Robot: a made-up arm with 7 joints.
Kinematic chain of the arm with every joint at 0, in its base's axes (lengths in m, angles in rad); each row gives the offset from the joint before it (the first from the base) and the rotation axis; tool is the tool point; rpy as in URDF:
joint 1: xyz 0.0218 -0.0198 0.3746 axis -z
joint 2: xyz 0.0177 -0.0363 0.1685 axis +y
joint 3: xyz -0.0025 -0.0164 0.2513 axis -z
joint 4: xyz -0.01 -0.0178 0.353 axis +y
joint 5: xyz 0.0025 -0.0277 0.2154 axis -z
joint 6: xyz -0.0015 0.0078 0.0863 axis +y
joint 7: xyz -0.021 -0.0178 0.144 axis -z
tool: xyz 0.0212 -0.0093 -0.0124 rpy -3.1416 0 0
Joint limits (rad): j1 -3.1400..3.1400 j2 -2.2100..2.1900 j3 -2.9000..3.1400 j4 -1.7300..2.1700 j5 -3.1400..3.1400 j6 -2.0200..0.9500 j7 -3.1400..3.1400
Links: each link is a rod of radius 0.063 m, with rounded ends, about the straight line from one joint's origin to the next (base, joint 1, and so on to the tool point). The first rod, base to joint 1, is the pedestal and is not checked.
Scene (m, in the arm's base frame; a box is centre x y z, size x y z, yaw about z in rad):
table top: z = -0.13
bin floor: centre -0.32 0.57 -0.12 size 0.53 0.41 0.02 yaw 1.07
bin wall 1: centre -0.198 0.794 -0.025 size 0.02 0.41 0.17 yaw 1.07
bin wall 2: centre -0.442 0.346 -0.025 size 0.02 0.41 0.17 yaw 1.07
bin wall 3: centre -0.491 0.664 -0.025 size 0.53 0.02 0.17 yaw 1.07
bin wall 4: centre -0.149 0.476 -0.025 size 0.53 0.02 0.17 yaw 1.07
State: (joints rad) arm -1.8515 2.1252 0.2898 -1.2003 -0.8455 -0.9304 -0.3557
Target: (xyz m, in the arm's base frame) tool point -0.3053 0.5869 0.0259
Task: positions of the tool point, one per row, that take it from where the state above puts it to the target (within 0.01 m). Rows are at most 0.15 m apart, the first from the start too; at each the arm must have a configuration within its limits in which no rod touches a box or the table.
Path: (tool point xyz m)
1: -0.1316 0.7994 0.4875
2: -0.1378 0.8017 0.4163
3: -0.1605 0.7864 0.3250
4: -0.1989 0.7474 0.2228
5: -0.2492 0.6810 0.1198
6: -0.3053 0.5869 0.0259

